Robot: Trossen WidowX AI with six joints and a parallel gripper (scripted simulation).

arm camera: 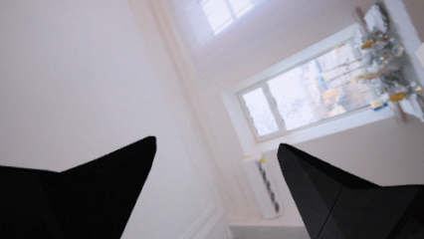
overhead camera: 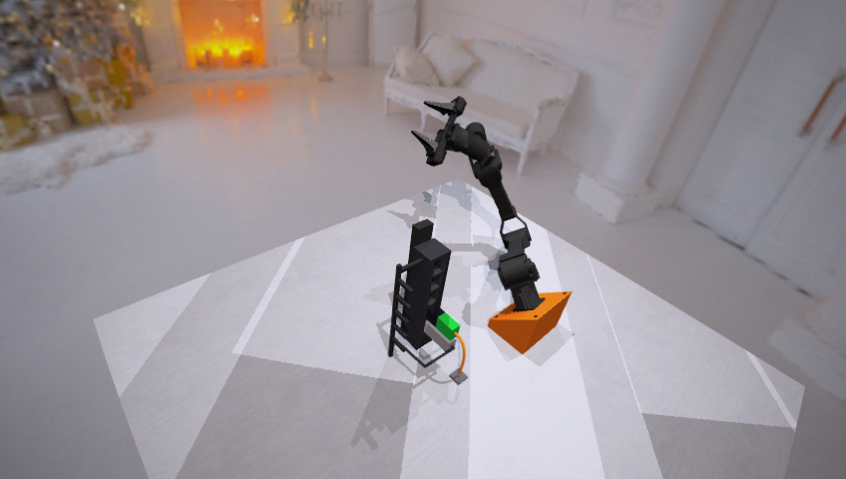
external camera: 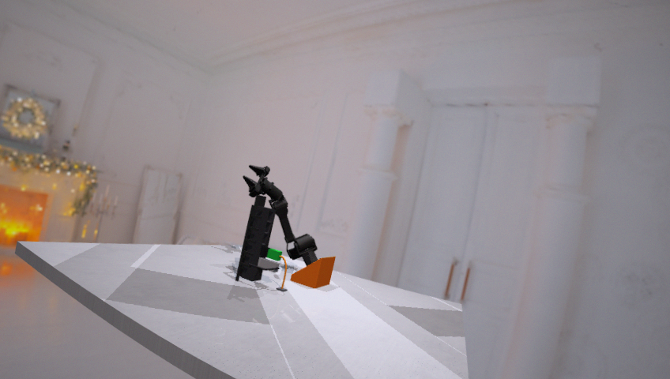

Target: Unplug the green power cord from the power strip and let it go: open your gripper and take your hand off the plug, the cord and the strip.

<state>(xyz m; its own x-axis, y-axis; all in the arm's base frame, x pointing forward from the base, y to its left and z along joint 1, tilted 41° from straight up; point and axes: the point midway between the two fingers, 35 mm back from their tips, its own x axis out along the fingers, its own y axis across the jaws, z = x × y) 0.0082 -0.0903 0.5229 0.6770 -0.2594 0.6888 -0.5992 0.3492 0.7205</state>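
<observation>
Right now my gripper tip is 340 mm to the right of the green plug, 300 mm above it and 240 mm short of it.
</observation>
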